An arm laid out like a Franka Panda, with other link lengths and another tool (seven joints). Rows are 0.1 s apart.
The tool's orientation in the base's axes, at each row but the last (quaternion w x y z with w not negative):
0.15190 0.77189 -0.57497 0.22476
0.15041 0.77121 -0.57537 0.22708
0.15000 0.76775 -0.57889 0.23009
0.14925 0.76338 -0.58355 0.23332
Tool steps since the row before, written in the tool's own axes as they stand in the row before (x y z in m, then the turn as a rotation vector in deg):
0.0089 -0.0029 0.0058 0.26 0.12 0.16
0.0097 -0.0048 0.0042 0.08 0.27 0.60
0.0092 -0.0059 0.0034 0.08 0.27 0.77
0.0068 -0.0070 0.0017 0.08 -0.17 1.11
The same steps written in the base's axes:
0.0059 -0.0093 -0.0002 -0.03 -0.33 0.00
0.0076 -0.0086 0.0016 -0.13 -0.44 -0.48
0.0083 -0.0076 0.0022 -0.10 -0.52 -0.62
0.0085 -0.0045 0.0025 0.38 -0.57 -0.89

